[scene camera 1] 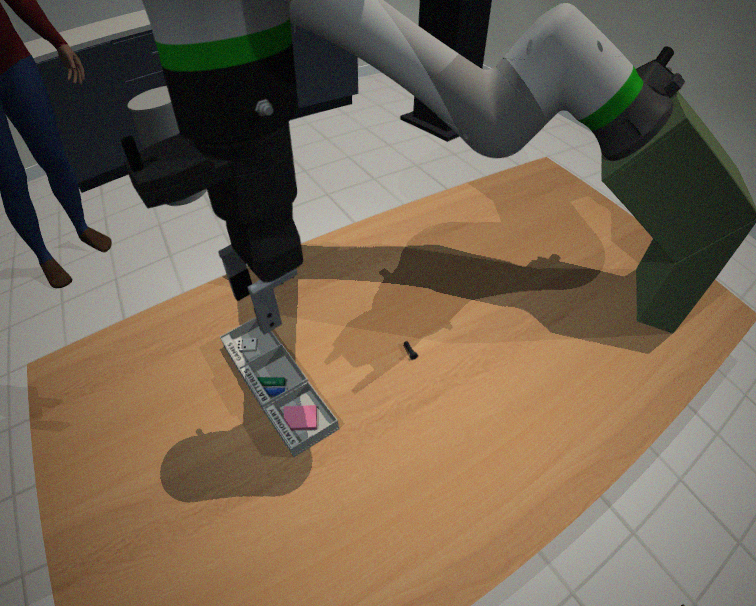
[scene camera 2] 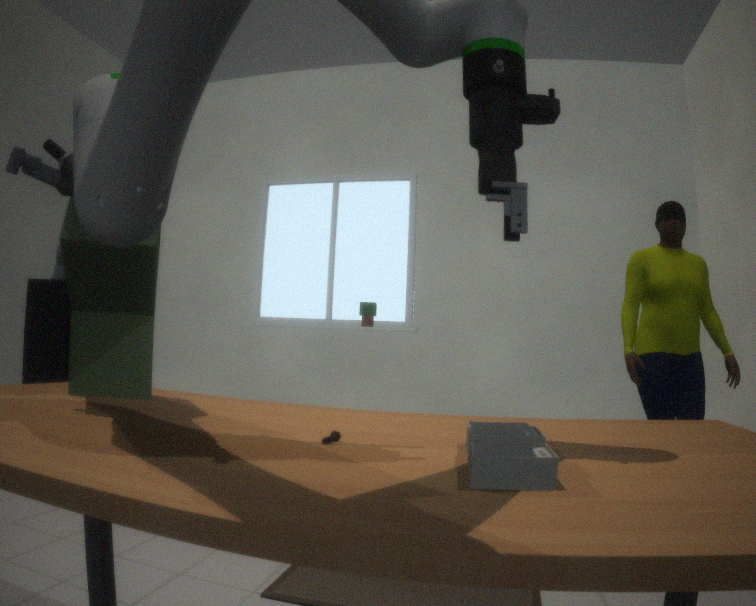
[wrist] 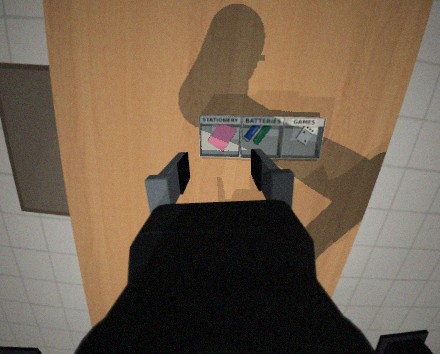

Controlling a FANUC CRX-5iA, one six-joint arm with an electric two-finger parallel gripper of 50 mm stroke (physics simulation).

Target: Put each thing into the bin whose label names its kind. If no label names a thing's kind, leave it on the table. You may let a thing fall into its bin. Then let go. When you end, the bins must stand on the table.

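My gripper is open and empty, high above the table near the joined grey bins. A pink pad lies in the STATIONERY bin. A green battery and a blue battery lie in the BATTERIES bin. A white dotted domino lies in the GAMES bin. A small black thing, like a bolt or little torch, lies on the table, apart from the bins.
The bins stand upright on the wooden table. The green robot base stands at one end of the table. A person in a yellow top stands beyond the table in scene camera 2. Arm shadows fall across the table and bins.
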